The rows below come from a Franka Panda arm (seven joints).
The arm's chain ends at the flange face. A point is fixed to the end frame.
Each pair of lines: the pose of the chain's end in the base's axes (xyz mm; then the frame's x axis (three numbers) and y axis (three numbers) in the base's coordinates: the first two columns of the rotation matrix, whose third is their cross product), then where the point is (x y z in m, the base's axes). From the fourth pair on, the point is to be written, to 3 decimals.
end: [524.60 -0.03 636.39 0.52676 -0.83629 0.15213 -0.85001 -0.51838 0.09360]
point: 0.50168 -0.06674 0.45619
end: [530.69 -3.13 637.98 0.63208 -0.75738 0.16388 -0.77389 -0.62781 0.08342]
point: 0.51972 -0.07280 0.45778
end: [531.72 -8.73 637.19 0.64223 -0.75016 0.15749 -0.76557 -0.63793 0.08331]
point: 0.52089 -0.07762 0.45668
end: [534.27 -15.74 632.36 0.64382 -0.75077 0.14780 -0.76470 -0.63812 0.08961]
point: 0.521 -0.084 0.452
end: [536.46 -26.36 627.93 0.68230 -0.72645 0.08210 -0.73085 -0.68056 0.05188]
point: 0.524 -0.082 0.443
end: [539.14 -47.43 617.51 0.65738 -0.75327 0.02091 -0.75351 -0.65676 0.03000]
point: 0.520 -0.091 0.430
